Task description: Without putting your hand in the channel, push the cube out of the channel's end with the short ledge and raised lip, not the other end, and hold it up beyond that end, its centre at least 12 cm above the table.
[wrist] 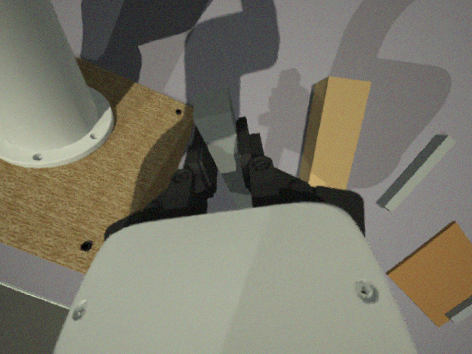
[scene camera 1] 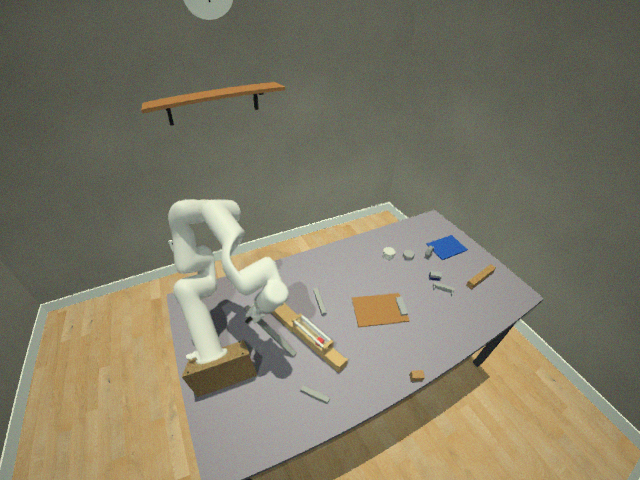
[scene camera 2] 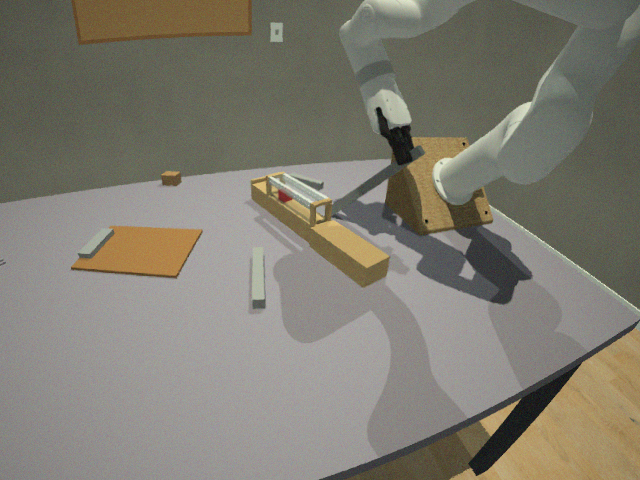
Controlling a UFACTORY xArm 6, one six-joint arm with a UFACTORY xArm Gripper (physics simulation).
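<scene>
The red cube sits inside the wooden channel, under the pale top rails and near the end with the short ledge. The channel's other end is a long plain block, nearer the robot in the wrist view. My gripper is shut on one end of a long grey bar, above the table between the base and the channel. The bar slopes down from the fingers; its low end is beside the channel, and contact there is unclear.
The wooden robot base stands close to the gripper. Short grey bars lie on both sides of the channel. An orange board, a small wooden block and a blue mat lie farther off.
</scene>
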